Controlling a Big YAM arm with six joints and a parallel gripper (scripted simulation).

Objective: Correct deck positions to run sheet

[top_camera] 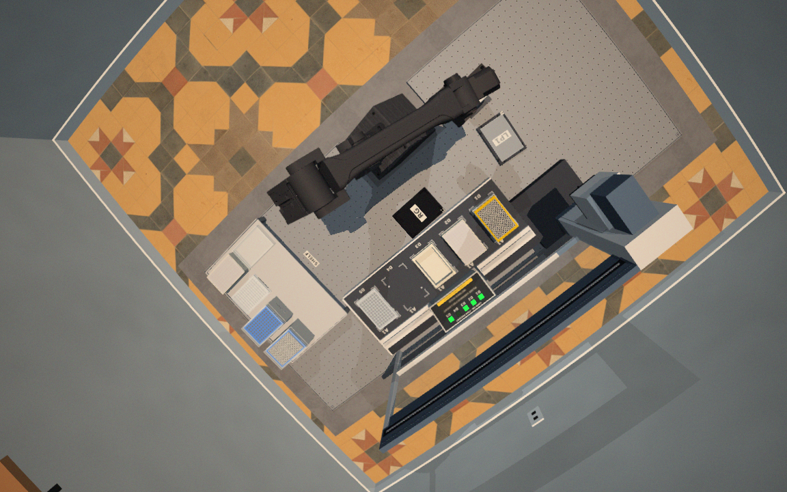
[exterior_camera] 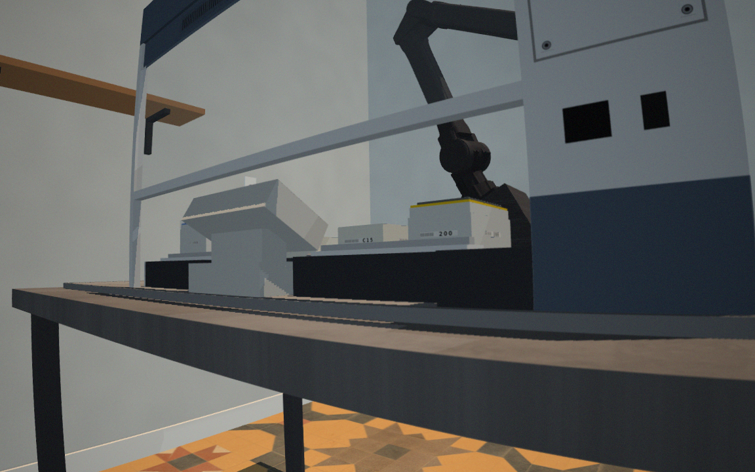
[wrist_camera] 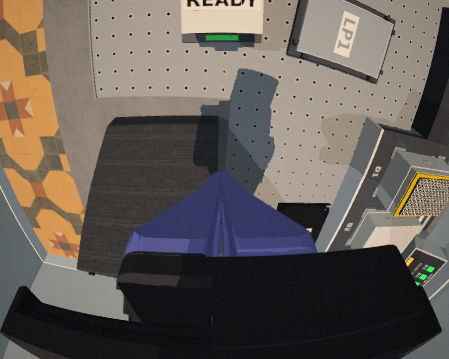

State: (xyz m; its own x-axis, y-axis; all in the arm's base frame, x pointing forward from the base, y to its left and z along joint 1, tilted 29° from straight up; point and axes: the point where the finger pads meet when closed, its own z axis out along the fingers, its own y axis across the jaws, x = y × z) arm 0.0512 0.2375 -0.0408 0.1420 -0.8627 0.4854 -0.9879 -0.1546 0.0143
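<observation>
Now: the green button 1 cm behind my hand, 7 cm to the left of it and 15 cm below it. From my hand the other things lie so: cream reservoir: 36 cm ahead, 31 cm to the right, 17 cm below; then white sealed block: 35 cm ahead, 19 cm to the right, 16 cm below; then yellow-rimmed tip rack: 35 cm ahead, 6 cm to the right, 14 cm below.
</observation>
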